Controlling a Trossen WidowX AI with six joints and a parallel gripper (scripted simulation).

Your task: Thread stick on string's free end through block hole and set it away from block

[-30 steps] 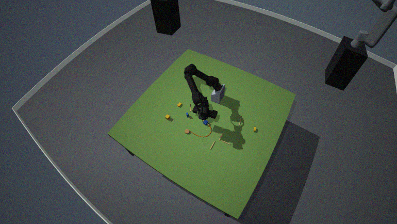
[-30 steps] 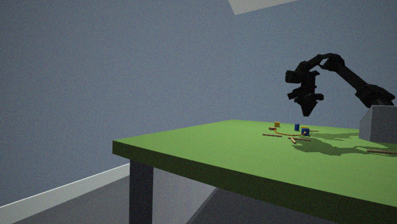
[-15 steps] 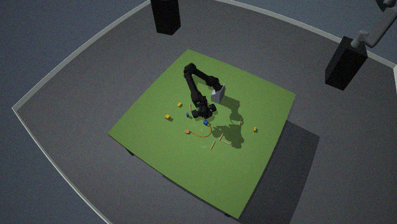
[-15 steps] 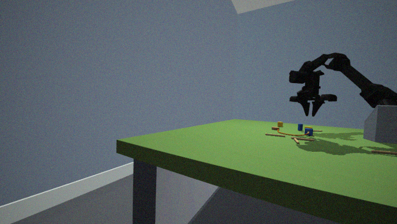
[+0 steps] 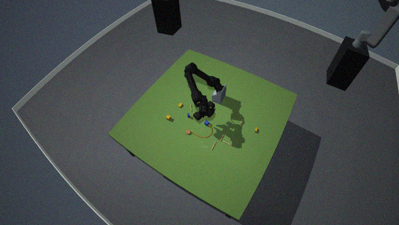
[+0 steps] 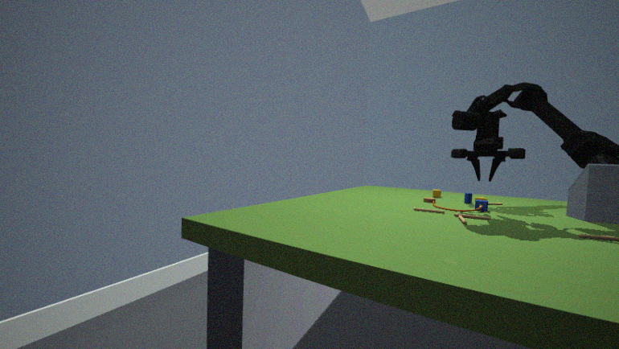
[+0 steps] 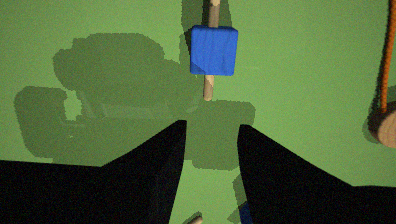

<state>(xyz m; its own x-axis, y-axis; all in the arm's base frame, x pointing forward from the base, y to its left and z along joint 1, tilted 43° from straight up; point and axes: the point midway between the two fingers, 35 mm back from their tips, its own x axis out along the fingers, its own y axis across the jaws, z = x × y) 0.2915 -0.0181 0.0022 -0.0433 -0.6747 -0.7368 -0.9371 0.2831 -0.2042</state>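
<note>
The thin wooden stick is 1 cm ahead of my gripper tip, 4 cm to the left of it and 8 cm below it. From my gripper tip the other things lie so: round wooden button (15 cm ahead, 8 cm to the right, 8 cm below).
</note>
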